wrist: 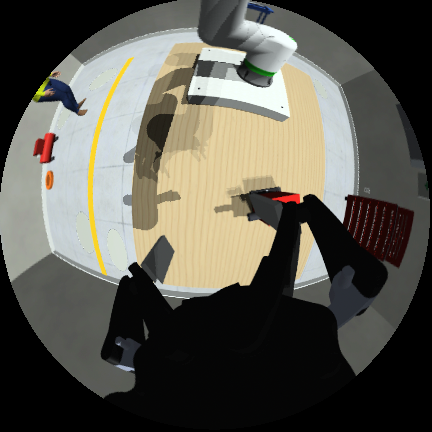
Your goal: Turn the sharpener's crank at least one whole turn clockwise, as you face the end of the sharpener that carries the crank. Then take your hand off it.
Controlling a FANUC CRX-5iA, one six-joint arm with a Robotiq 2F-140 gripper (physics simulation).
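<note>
The sharpener stands on the wooden table right of the middle. Its red top shows past my right finger, with dark parts at its left end. That finger's grey pad covers much of it, so I cannot make out the crank or how it is turned. My gripper is open wide and empty. The right pad is in front of the sharpener in this view; whether it touches is not clear. The left pad is well to the left, over the near left part of the table.
The wooden table carries a white base plate at the far side, with the arm's white base on it. A person and a red object are beyond the yellow floor line. A dark red slatted object is at the right.
</note>
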